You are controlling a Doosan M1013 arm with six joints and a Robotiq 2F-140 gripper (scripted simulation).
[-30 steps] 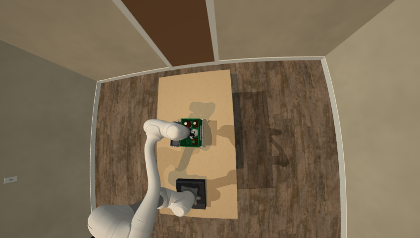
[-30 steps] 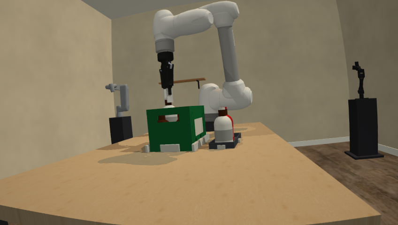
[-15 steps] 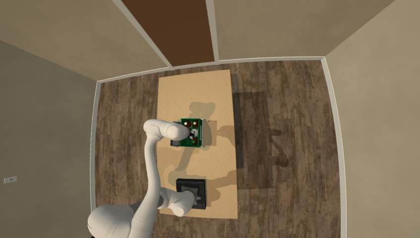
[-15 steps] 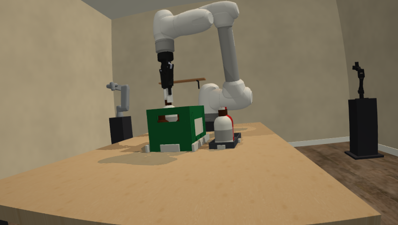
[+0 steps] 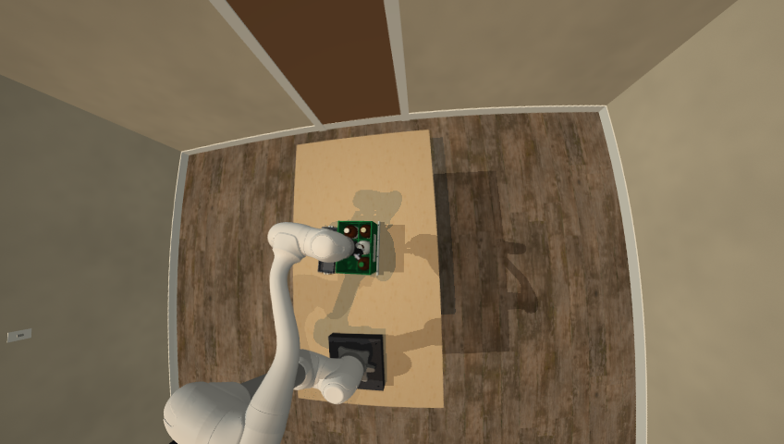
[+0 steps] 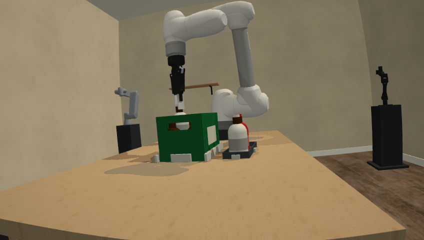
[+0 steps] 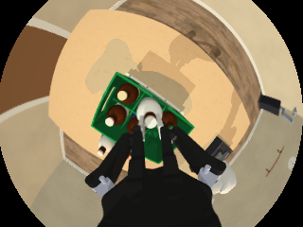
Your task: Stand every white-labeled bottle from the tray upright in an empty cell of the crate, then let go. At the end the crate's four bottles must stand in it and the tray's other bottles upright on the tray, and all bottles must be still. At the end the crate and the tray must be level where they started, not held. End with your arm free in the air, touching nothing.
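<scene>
Right now the green crate is 15 cm below my hand and 4 cm to the left of it. The rest, counted from my hand: white-labeled bottle 25 cm to the left, 15 cm below, 6 cm ahead; then dark tray 25 cm to the left, 22 cm below, 3 cm behind; then red-labeled bottle 25 cm to the left, 15 cm below, 3 cm behind.
</scene>
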